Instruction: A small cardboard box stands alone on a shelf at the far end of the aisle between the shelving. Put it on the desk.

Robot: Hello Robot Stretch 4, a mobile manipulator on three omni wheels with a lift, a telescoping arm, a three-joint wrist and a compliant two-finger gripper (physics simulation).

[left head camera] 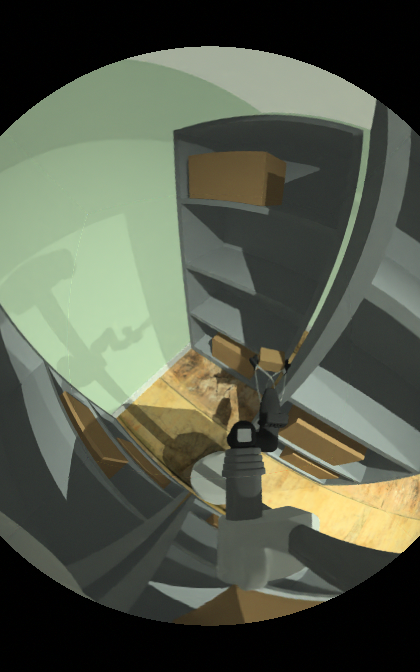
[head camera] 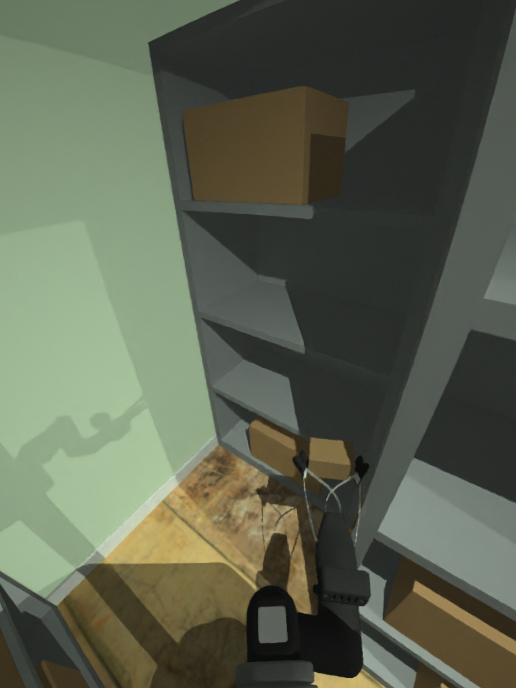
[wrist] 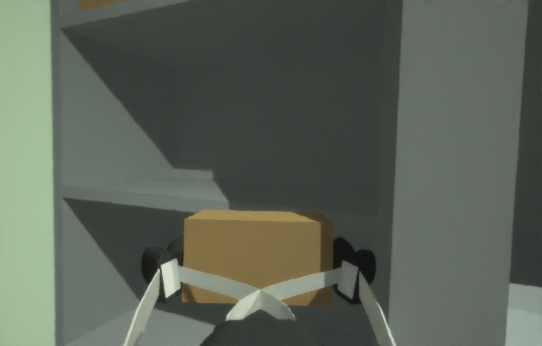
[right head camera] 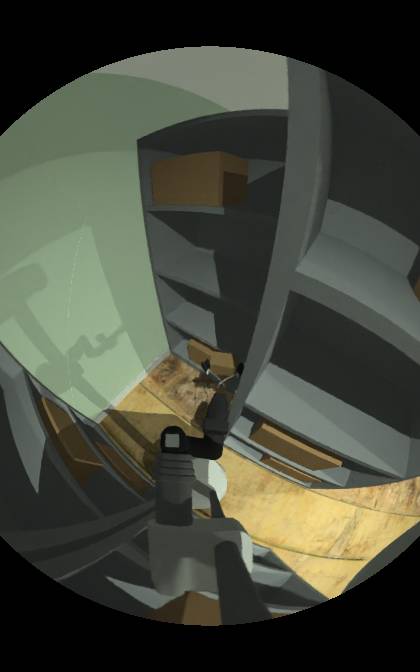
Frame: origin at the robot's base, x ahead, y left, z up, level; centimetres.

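Seen in the pictures: gripper, between the fingertips: (head camera: 330,455) (wrist: 262,256).
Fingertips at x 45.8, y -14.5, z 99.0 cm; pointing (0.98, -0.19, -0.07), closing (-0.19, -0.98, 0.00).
Observation:
A point is followed by its place in that frame.
The small cardboard box (head camera: 330,456) @(x 43.1, y -13.4, z 102.5 cm) (left head camera: 271,359) (right head camera: 223,363) (wrist: 252,255) @(x 41.5, y -13.0, z 100.5 cm) is held between the two fingertips of my gripper (head camera: 331,465) @(x 45.8, y -14.5, z 99.0 cm) (left head camera: 270,364) (right head camera: 223,371) (wrist: 262,256) @(x 45.8, y -14.5, z 99.0 cm). The gripper is shut on it, with one black pad against each side in the wrist view. The box is level and hangs in the air in front of the end shelf unit (head camera: 191,266) @(x 124.9, y 26.5, z 116.9 cm) (left head camera: 183,250) (right head camera: 152,250) (wrist: 57,150) @(x 125.6, y 27.9, z 106.1 cm), apart from its boards. The arm is drawn in. The desk does not show in these views.
A large box (head camera: 249,150) @(x 106.7, y 0.1, z 156.3 cm) (left head camera: 227,177) (right head camera: 187,180) stands on an upper shelf, and another box (head camera: 272,447) @(x 102.8, y -5.0, z 24.4 cm) on the bottom shelf. A shelving unit (head camera: 449,500) @(x 35.4, y -36.2, z 96.4 cm) (left head camera: 345,400) (right head camera: 320,395) is close on the right. More shelving is at the lower left. A green wall (head camera: 83,277) @(x 95.6, y 55.3, z 124.6 cm) is at the left.

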